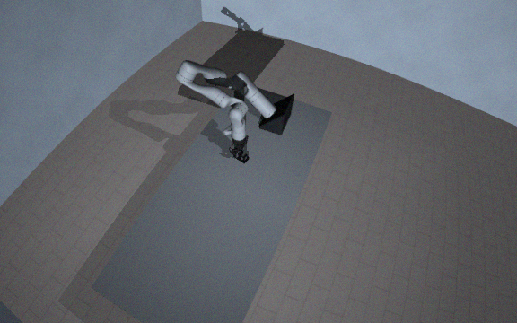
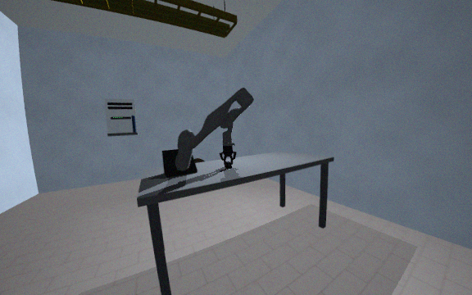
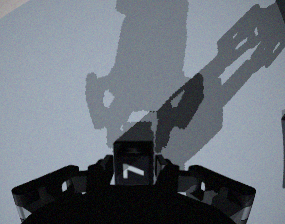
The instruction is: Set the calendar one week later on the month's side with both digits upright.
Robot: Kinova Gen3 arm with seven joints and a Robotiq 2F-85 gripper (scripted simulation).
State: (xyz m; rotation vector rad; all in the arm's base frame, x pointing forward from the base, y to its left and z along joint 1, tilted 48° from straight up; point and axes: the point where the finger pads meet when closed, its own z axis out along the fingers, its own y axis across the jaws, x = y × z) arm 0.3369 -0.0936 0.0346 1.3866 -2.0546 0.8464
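My hand is 30 mm above the dark calendar tray, 20 mm to the right of it and 10 mm short of it.
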